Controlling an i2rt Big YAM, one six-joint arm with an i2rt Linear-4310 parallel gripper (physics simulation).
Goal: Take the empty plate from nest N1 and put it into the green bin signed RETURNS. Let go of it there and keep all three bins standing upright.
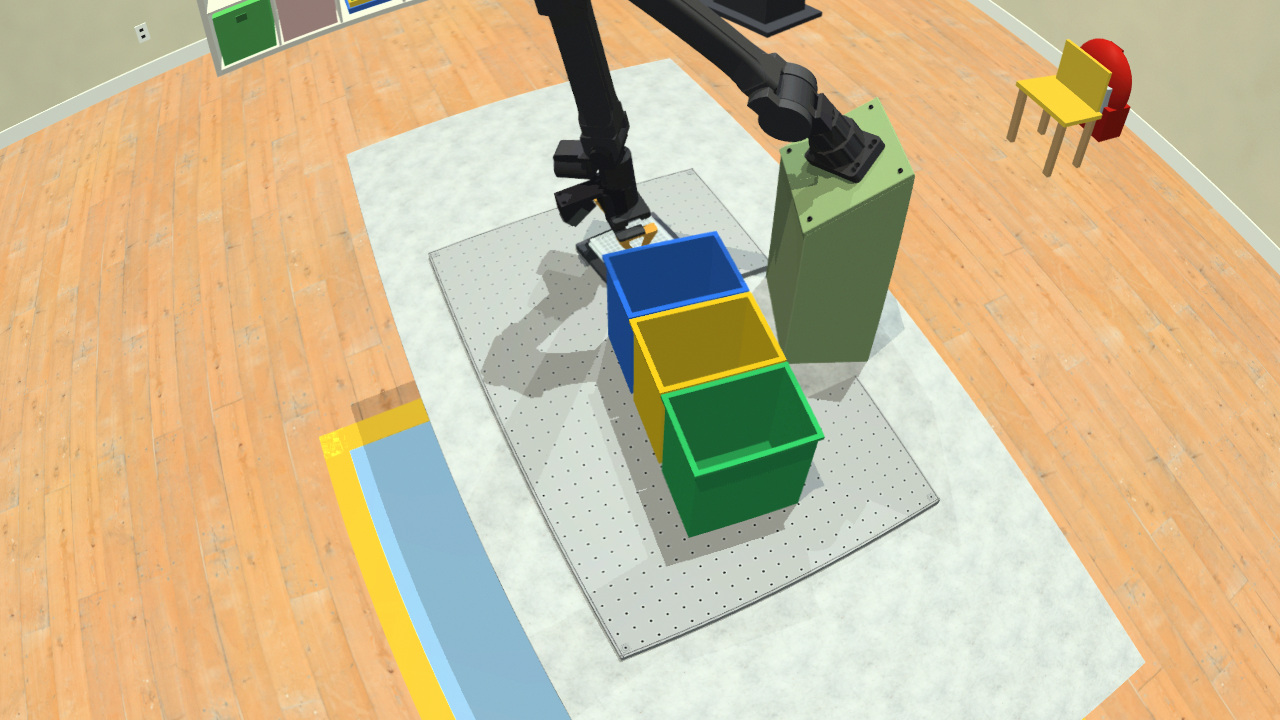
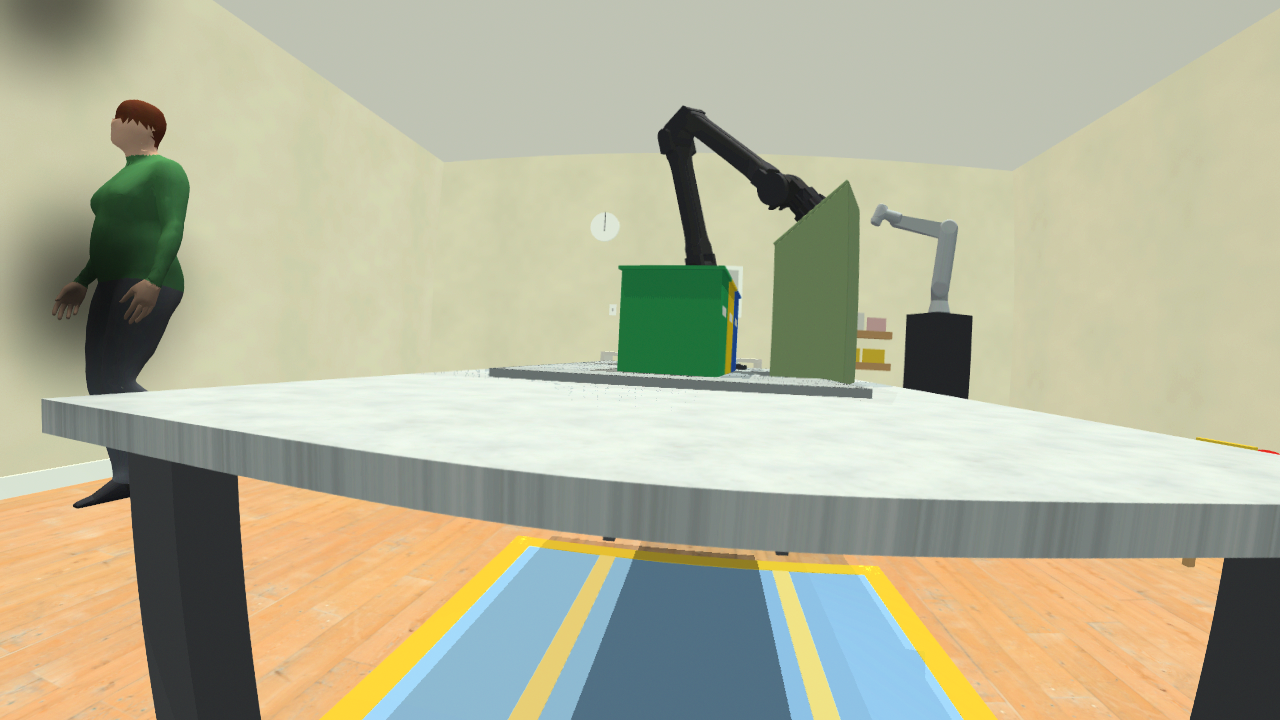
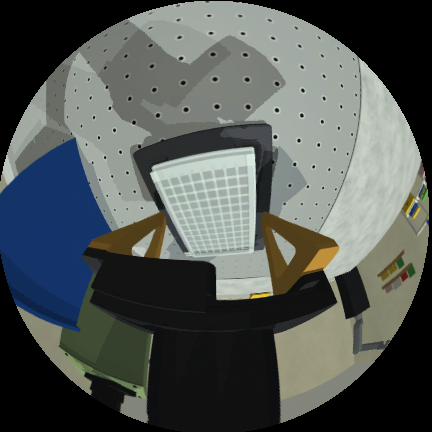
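Pixels of known places: gripper, between the fingertips: [image 1: 628, 240] [image 3: 213, 216]; arm's base, origin of its link: [image 1: 847, 153] [image 2: 822, 222].
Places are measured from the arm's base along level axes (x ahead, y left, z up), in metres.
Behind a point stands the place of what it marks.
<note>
The white gridded plate [image 1: 607, 247] @(y -0.332, x 0.182, z -0.324 m) [image 3: 210, 200] @(y -0.321, x 0.159, z -0.329 m) lies in the dark nest [image 3: 200, 142] @(y -0.332, x 0.208, z -0.338 m) beside the blue bin [image 1: 680, 273] @(y -0.147, x 0.198, z -0.240 m) [image 3: 40, 215] @(y -0.178, x 0.256, z -0.265 m); no label is legible. My gripper [image 1: 622, 234] @(y -0.318, x 0.145, z -0.323 m) [image 3: 213, 216] @(y -0.318, x 0.145, z -0.323 m) is open and empty, pointing down over the plate, with its orange fingers apart toward the plate's two long sides. The fingertips' exact height is unclear. The green bin [image 1: 747, 488] @(y 0.179, x 0.403, z -0.252 m) [image 2: 671, 322] @(y 0.185, x 0.391, z -0.264 m) stands upright at the near end of the row, its sign unreadable. The yellow bin [image 1: 707, 344] @(y -0.030, x 0.261, z -0.256 m) stands upright between the green and blue bins; the blue bin is upright too.
The green pedestal [image 1: 832, 286] @(y 0.065, x 0.090, z -0.179 m) [image 2: 810, 304] @(y 0.080, x 0.073, z -0.202 m) [image 3: 115, 345] @(y -0.076, x 0.041, z -0.151 m) carries the arm and stands close to the right of the bin row. The bins, nest and pedestal stand on the perforated plate [image 1: 572, 501] @(y -0.012, x 0.548, z -0.350 m) [image 3: 320, 90] @(y -0.456, x 0.231, z -0.350 m), which lies on the pale table [image 1: 984, 608] @(y 0.582, x 0.251, z -0.363 m) [image 2: 626, 438] @(y 0.683, x 0.539, z -0.363 m).
</note>
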